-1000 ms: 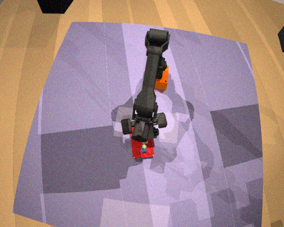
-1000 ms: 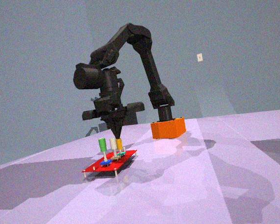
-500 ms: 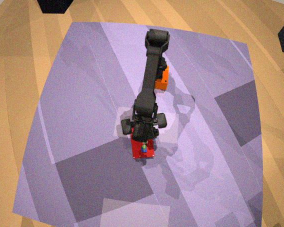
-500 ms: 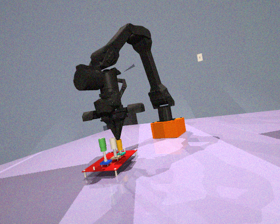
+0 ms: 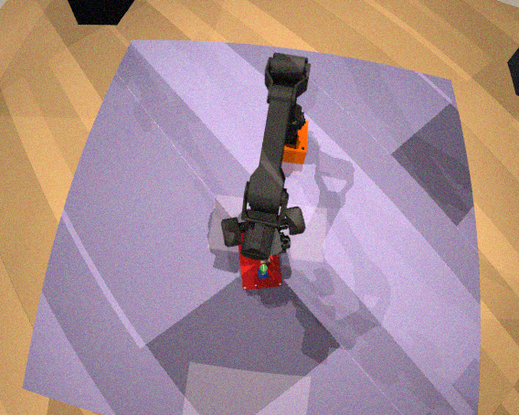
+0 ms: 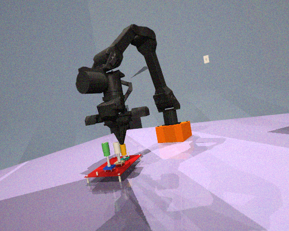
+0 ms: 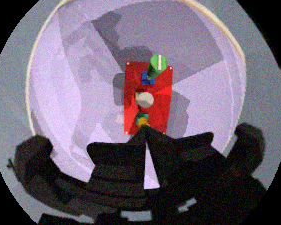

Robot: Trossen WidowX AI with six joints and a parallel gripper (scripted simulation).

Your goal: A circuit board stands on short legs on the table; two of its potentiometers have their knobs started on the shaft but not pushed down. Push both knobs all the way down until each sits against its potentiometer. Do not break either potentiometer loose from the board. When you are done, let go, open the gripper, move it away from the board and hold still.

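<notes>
My gripper tip is 20 mm above the yellow knob.
</notes>
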